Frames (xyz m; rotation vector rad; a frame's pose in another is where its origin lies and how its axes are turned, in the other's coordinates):
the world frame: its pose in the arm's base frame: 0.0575 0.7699 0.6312 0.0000 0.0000 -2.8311
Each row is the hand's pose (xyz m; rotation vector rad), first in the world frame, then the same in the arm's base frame.
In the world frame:
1: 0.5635 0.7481 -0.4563 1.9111 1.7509 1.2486
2: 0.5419 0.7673 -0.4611 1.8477 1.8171 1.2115
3: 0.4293 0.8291 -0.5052 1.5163 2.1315 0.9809
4: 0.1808 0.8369 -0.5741 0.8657 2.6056 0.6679
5: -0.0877 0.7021 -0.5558 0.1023 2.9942 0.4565
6: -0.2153 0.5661 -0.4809 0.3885 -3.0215 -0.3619
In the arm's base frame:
1: -0.2505 -0.1146 0.1749 1.7290 -1.3807 -0.1581
2: -0.2241 -0.1263 0.1701 1.7923 -1.3302 -0.1828
3: -0.0980 -0.1507 0.1260 2.1185 -1.0577 -0.3018
4: 0.1410 -0.0822 0.0571 2.5704 -0.4294 -0.3240
5: 0.3555 0.1282 0.0754 2.8038 0.3412 -0.0904
6: 0.4355 0.2966 0.1503 2.7991 0.8144 0.1606

